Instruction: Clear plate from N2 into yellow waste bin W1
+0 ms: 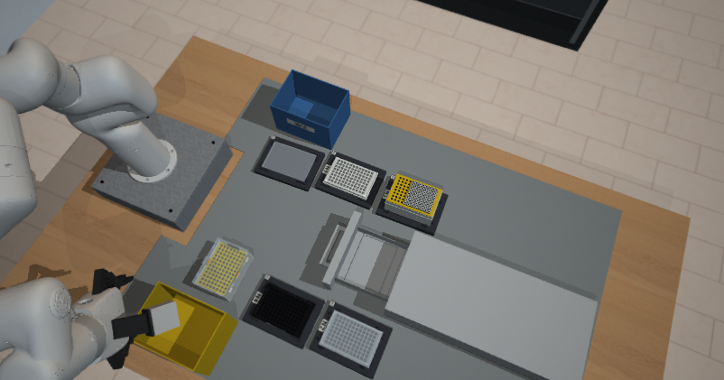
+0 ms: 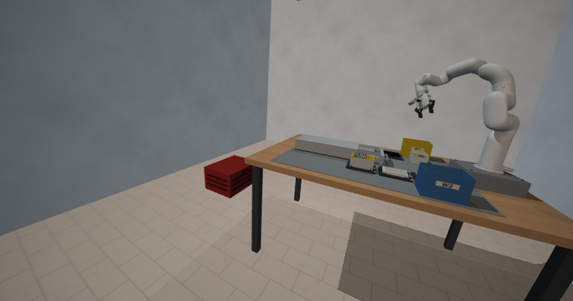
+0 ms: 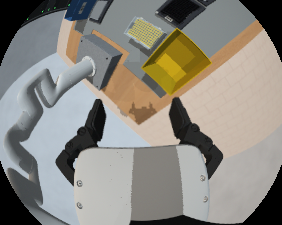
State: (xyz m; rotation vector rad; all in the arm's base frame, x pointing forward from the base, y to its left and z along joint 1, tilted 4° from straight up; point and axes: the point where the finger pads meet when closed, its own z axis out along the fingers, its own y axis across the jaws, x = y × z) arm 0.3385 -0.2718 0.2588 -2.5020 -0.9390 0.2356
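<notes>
The clear plate is 340 mm ahead of my hand, 200 mm to the left of it and 310 mm below it. Round my hand: black plate: 170 mm ahead, 160 mm to the left, 310 mm below; drawer: 320 mm ahead, 380 mm to the left, 300 mm below; yellow waste bin W1: 10 mm ahead, 10 mm to the left, 290 mm below.
</notes>
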